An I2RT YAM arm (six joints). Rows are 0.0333 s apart.
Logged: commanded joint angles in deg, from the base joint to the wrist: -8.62, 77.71, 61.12, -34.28, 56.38, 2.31; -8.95, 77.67, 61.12, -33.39, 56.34, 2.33; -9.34, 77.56, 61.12, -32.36, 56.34, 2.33; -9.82, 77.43, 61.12, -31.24, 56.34, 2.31; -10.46, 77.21, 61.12, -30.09, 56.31, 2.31; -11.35, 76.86, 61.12, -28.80, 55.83, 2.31; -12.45, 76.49, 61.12, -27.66, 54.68, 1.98; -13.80, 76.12, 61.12, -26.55, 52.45, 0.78; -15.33, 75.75, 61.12, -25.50, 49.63, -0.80; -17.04, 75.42, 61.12, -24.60, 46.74, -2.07; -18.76, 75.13, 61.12, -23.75, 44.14, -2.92; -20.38, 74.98, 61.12, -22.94, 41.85, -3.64; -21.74, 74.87, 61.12, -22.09, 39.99, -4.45; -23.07, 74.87, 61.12, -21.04, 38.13, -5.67
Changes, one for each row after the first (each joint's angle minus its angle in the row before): -0.33, -0.04, 0.00, 0.89, -0.04, 0.02; -0.39, -0.11, 0.00, 1.03, 0.00, 0.00; -0.48, -0.13, 0.00, 1.12, 0.00, -0.02; -0.64, -0.22, 0.00, 1.15, -0.03, 0.00; -0.89, -0.35, 0.00, 1.29, -0.48, 0.00; -1.10, -0.37, 0.00, 1.14, -1.15, -0.33; -1.35, -0.37, 0.00, 1.11, -2.23, -1.20; -1.53, -0.37, 0.00, 1.05, -2.82, -1.58; -1.71, -0.33, 0.00, 0.90, -2.89, -1.27; -1.72, -0.29, 0.00, 0.85, -2.60, -0.85; -1.62, -0.15, 0.00, 0.81, -2.29, -0.72; -1.36, -0.11, 0.00, 0.85, -1.86, -0.81; -1.33, 0.00, 0.00, 1.05, -1.86, -1.22
